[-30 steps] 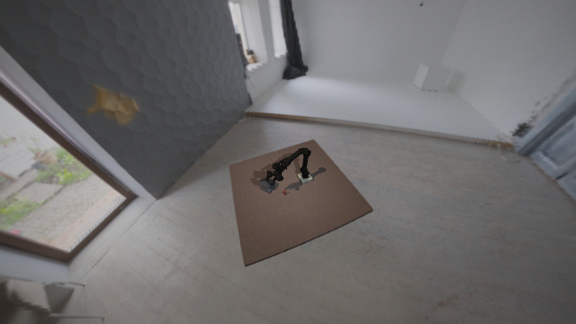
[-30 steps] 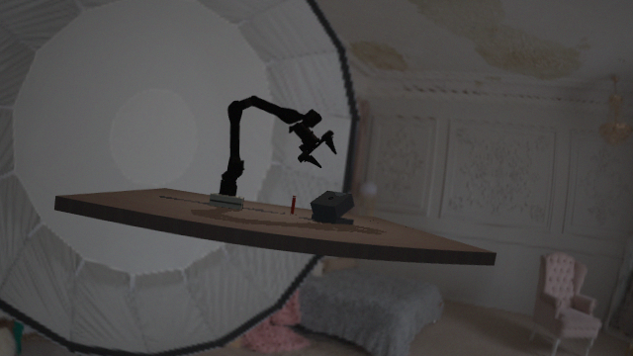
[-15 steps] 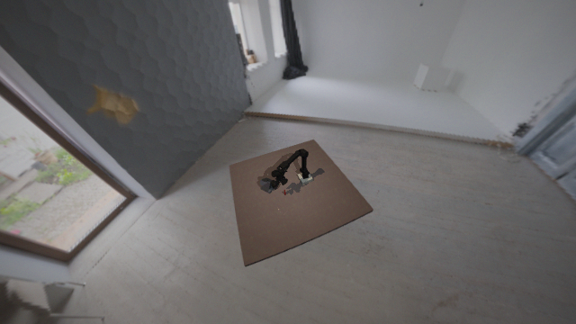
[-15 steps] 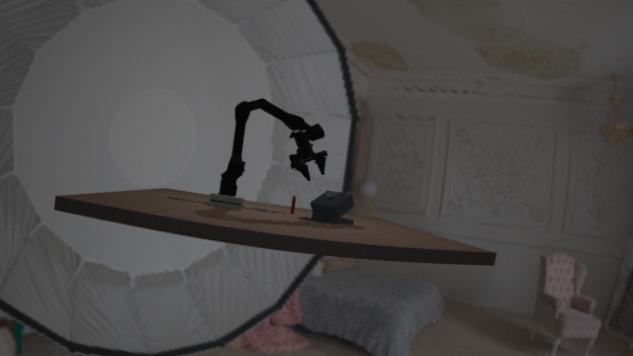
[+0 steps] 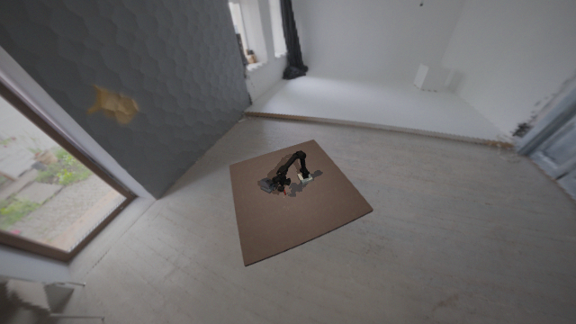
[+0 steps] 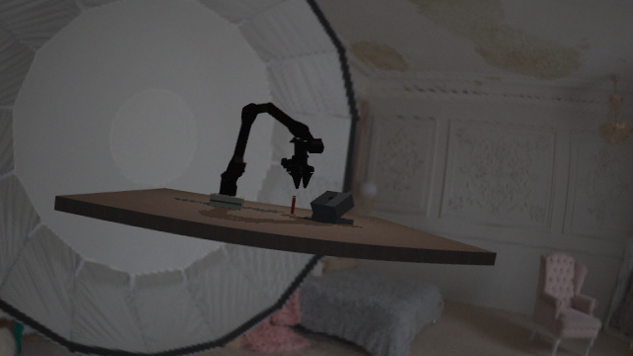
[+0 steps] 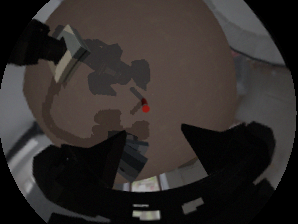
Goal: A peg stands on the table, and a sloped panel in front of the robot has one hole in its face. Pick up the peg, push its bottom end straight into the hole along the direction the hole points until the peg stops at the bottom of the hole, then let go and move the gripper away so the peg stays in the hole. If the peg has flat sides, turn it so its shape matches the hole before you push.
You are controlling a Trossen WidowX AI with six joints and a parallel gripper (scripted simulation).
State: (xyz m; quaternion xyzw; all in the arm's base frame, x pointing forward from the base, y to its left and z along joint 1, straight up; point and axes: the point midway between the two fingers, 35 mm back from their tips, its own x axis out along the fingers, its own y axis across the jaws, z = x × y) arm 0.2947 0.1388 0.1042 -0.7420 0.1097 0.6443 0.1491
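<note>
The red peg lies 20 mm behind my gripper tip and 60 mm below it. From my gripper tip the other things lie so: dark sloped panel (130 mm ahead, 160 mm to the right, 40 mm below).
</note>
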